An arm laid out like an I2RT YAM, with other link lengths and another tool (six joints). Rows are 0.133 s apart.
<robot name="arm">
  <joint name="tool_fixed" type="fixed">
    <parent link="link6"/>
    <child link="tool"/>
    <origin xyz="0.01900 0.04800 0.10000" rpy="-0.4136 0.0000 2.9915"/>
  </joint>
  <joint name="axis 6" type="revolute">
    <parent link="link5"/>
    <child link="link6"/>
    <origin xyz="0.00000 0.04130 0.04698" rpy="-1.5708 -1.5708 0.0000"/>
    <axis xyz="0 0 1"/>
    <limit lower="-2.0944" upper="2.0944"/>
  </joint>
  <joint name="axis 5" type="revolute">
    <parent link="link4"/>
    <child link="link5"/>
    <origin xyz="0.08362 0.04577 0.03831" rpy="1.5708 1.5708 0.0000"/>
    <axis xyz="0 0 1"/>
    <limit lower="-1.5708" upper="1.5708"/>
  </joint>
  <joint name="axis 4" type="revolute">
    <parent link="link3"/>
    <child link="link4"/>
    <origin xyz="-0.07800 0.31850 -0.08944" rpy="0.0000 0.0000 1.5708"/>
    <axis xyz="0 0 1"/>
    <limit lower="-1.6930" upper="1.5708"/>
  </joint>
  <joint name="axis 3" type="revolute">
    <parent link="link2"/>
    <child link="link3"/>
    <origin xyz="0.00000 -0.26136 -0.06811" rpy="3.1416 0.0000 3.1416"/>
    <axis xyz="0 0 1"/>
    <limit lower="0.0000" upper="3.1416"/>
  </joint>
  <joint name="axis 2" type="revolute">
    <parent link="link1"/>
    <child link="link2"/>
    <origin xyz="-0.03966 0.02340 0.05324" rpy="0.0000 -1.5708 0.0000"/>
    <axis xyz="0 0 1"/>
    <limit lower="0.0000" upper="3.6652"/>
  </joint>
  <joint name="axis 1" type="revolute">
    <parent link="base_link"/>
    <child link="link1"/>
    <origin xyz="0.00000 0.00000 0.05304" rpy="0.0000 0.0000 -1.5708"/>
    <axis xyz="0 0 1"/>
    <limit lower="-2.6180" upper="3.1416"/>
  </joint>
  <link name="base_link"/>
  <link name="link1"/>
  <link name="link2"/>
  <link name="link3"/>
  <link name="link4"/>
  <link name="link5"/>
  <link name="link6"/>
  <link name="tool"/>
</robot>
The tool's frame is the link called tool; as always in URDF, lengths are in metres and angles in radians.
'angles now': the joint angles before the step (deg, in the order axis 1, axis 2, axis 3, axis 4, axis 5, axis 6). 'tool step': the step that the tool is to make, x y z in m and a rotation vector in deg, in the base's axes. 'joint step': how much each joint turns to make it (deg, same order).
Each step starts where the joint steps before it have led.
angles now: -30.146 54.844 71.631 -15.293 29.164 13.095
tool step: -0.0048 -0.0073 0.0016 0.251 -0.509 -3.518
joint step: 0.074 0.346 0.345 0.090 3.603 0.438
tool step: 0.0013 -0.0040 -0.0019 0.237 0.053 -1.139
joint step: 0.020 0.619 0.096 0.261 1.164 0.179
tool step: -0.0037 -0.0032 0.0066 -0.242 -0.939 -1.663
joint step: -0.098 0.258 0.784 0.259 1.572 0.261
